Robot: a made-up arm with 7 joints. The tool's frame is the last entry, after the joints.
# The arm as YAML. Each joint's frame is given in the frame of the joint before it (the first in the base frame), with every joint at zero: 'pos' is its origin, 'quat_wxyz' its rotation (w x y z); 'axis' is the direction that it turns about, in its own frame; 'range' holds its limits. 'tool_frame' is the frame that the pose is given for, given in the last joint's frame.
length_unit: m
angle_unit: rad
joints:
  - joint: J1
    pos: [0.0, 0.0, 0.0]
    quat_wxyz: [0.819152, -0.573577, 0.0, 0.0]
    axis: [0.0, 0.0, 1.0]
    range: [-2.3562, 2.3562]
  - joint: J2
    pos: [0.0, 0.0, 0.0]
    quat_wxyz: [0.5, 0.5, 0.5, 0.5]
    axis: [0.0, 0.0, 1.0]
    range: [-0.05, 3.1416]
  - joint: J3
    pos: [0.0, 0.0, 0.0]
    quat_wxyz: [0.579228, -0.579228, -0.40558, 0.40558]
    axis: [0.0, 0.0, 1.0]
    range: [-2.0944, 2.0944]
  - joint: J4
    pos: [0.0, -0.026, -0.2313]
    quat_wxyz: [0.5, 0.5, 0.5, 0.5]
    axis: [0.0, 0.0, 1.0]
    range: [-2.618, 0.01]
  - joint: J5
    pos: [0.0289, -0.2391, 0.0]
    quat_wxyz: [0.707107, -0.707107, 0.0, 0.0]
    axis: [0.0, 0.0, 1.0]
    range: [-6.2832, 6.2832]
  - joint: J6
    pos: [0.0, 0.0, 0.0]
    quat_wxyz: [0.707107, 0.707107, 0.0, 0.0]
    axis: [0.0, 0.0, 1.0]
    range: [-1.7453, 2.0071]
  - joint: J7
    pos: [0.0, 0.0, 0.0]
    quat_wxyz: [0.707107, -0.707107, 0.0, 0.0]
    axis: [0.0, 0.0, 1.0]
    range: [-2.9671, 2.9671]
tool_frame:
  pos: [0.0, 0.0, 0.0]
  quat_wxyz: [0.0, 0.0, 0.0, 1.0]
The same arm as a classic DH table. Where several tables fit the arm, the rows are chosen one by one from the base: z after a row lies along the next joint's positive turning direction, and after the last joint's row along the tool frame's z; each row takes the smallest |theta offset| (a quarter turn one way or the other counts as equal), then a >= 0, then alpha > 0; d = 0 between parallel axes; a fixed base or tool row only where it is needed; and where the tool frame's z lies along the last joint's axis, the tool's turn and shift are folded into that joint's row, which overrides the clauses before.
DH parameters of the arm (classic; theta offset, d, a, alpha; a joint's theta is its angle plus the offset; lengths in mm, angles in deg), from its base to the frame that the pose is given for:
base (fixed): 0.00 0.0 0.0 -70.00
J1: 90.00 0.0 0.0 90.00
J2: 70.00 0.0 0.0 -90.00
J3: -90.00 -231.3 26.0 -90.00
J4: 0.00 0.0 -28.9 90.00
J5: 0.00 -239.1 0.0 -90.00
J6: 0.00 0.0 0.0 90.00
J7: 0.00 0.0 0.0 0.00
Joint limits (deg, base to tool): -135.00..135.00 -2.86..180.00 -120.00..120.00 -150.00..0.57 -360.00..360.00 -100.00..115.00 -170.00..170.00

